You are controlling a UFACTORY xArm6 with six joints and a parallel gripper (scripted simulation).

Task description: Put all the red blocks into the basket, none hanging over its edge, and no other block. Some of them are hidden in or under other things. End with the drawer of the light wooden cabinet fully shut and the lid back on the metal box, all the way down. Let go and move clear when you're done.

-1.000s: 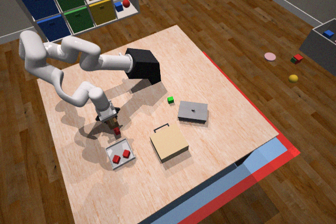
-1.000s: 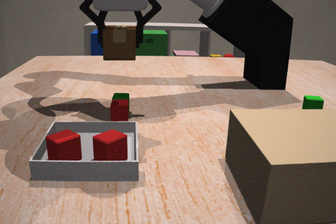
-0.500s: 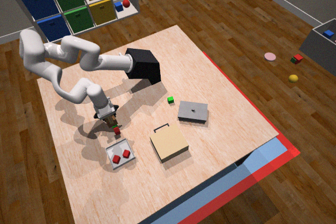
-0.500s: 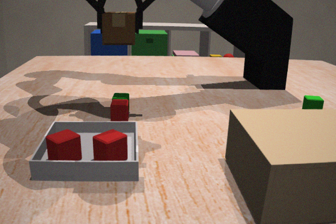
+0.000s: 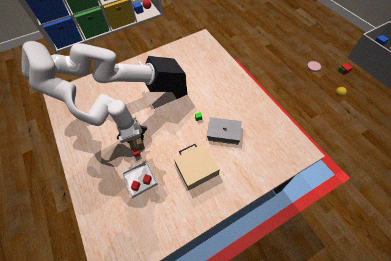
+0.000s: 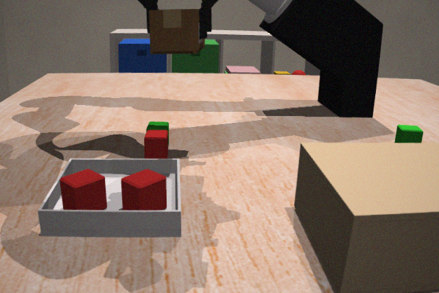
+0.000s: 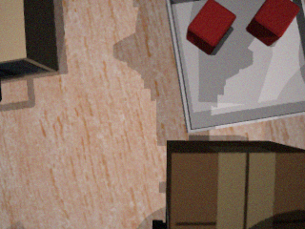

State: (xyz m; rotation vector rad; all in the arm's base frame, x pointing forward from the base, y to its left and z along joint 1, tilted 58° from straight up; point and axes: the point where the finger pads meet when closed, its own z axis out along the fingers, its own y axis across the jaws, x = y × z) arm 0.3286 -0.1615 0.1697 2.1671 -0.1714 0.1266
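My hand is 130 mm short of the grey basket, 70 mm to the left of it and 180 mm above it. Also, from my hand: drawer: 210 mm ahead, 220 mm to the left, 160 mm below; light wooden cabinet: 220 mm ahead, 220 mm to the left, 160 mm below; cardboard box: right at my hand.
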